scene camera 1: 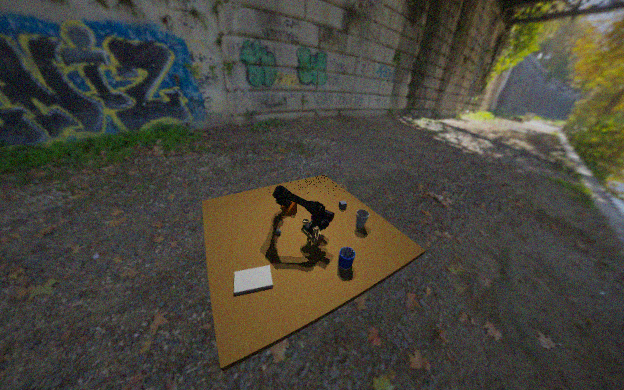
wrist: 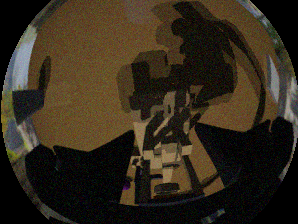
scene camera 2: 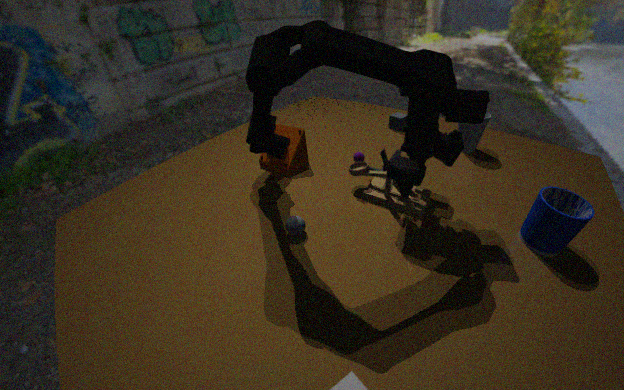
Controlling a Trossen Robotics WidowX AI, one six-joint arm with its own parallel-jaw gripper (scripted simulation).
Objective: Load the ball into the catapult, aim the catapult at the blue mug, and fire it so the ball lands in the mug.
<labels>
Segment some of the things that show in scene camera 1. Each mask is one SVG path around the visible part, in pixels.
A white slab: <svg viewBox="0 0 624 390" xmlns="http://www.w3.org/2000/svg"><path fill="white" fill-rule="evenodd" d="M270 265L235 272L235 295L273 287Z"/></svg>
</labels>
